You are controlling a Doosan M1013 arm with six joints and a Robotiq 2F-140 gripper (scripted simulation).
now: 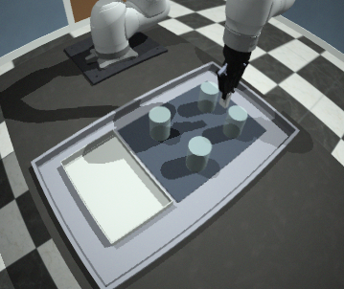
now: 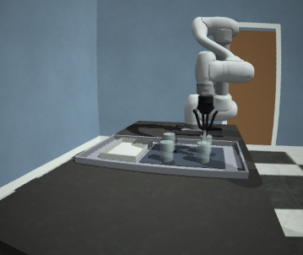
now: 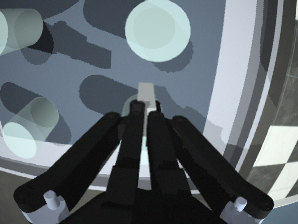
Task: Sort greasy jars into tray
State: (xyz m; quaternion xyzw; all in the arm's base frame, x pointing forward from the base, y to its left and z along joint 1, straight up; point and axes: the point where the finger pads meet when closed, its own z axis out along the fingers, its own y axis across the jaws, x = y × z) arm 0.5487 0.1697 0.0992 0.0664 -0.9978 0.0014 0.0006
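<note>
My hand is 11 cm above the drying mat and 10 cm to the left of it. From my hand the other things lie so: tray (41 cm to the right, 10 cm below, 4 cm ahead); then steel table top (20 cm to the right, 11 cm below, 3 cm ahead).
</note>
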